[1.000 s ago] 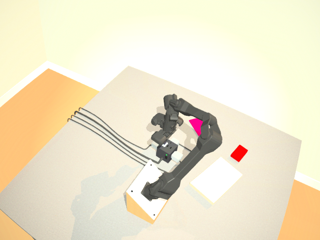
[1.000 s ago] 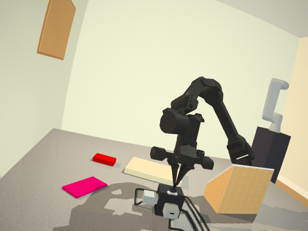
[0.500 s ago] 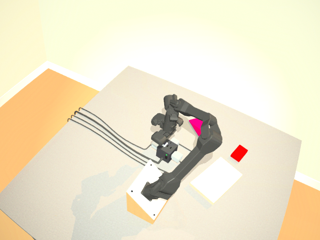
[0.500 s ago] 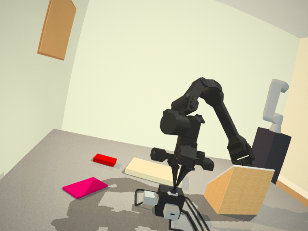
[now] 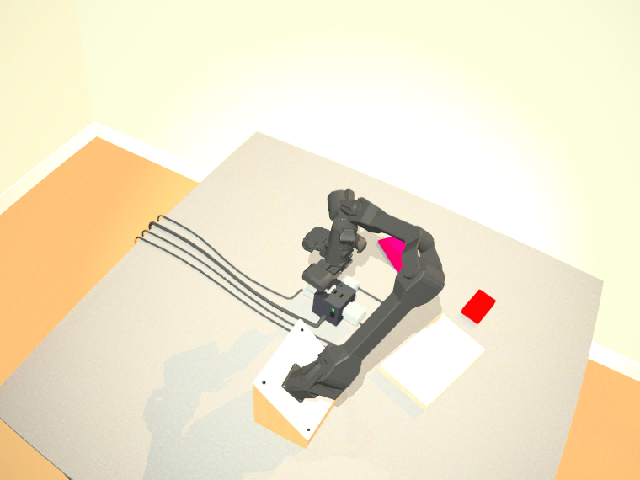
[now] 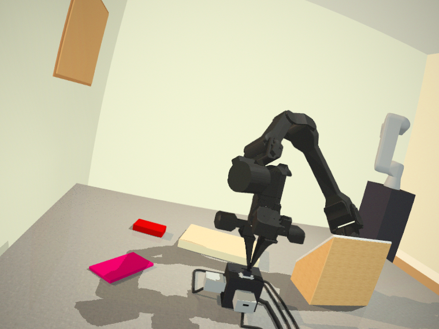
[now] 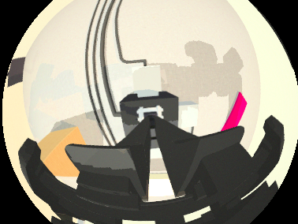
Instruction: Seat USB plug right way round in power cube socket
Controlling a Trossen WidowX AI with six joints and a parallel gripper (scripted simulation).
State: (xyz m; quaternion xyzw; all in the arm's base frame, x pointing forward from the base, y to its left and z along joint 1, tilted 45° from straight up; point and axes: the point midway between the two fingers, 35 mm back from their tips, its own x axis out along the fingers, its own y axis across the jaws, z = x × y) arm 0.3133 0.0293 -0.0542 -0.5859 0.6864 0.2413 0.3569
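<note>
The white USB plug lies 20 mm below my gripper tip. The rest, counted from my gripper tip: cream slab (40 mm behind, 320 mm to the right, 90 mm below); red block (180 mm ahead, 380 mm to the right, 100 mm below); pink card (260 mm ahead, 120 mm to the right, 100 mm below).
</note>
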